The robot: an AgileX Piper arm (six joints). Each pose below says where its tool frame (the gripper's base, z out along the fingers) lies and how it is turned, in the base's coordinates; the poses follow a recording.
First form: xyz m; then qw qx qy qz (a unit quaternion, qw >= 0).
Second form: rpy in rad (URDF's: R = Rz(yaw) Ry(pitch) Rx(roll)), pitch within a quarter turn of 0, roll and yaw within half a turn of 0; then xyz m. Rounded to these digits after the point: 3 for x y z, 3 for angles.
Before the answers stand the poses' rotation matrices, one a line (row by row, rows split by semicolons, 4 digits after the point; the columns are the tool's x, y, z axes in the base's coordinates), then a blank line. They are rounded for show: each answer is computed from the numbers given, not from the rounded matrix.
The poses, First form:
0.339 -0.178 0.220 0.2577 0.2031 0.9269 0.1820
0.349 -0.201 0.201 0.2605 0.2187 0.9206 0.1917
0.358 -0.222 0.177 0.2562 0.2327 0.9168 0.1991
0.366 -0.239 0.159 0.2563 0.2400 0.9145 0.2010
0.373 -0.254 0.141 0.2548 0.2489 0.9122 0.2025
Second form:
-0.7847 0.2827 0.5517; 0.4703 0.8512 0.2327; -0.4038 0.4421 -0.8009
-0.7686 0.3028 0.5635; 0.5026 0.8308 0.2390; -0.3958 0.4669 -0.7908
-0.7604 0.3247 0.5625; 0.5287 0.8124 0.2458; -0.3771 0.4843 -0.7894
-0.7534 0.3359 0.5653; 0.5420 0.8040 0.2446; -0.3723 0.4907 -0.7878
-0.7462 0.3509 0.5657; 0.5573 0.7941 0.2426; -0.3641 0.4963 -0.7881

2.637 0.416 2.602 0.339 -0.178 0.220
2.608 0.407 2.562 0.349 -0.201 0.201
2.591 0.387 2.534 0.358 -0.222 0.177
2.585 0.381 2.518 0.366 -0.239 0.159
2.580 0.373 2.500 0.373 -0.254 0.141

